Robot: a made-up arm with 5 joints.
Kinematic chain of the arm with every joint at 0, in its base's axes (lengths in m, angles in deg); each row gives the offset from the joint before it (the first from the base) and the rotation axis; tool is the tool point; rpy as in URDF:
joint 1: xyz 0 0 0.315 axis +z
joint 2: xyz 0 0 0 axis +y
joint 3: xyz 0.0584 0 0.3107 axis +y
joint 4: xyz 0.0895 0 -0.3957 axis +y
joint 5: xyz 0.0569 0 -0.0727 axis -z
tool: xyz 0 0 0 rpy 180 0 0
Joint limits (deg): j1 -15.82..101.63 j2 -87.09..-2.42 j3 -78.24..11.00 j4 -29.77..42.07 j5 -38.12..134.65
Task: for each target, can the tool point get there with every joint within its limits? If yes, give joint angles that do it. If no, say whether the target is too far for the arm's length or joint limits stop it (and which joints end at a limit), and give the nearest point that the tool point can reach.
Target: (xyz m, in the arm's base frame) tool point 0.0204 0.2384 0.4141
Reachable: yes | joints 85.10 -57.33 0.52 -10.19 -10.18
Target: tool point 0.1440 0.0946 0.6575
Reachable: yes | joints 33.31 -68.15 -22.11 -23.47 -4.77
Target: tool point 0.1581 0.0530 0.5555
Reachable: yes | joints 18.54 -78.08 -5.61 -21.27 19.85
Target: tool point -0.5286 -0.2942 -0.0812
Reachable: no: joint limits stop it (at a limit: joint 1, joint 2, joint 3, joint 4) | nearest point -0.0110 0.0534 0.1332 | short by 0.659 m
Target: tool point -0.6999 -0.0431 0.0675
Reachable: no: joint limits stop it (at a limit: joint 1, joint 2) | nearest point -0.0187 0.0908 0.1321 | short by 0.697 m
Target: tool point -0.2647 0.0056 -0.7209
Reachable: no: too far | nearest point -0.0147 0.0716 0.1310 | short by 0.890 m
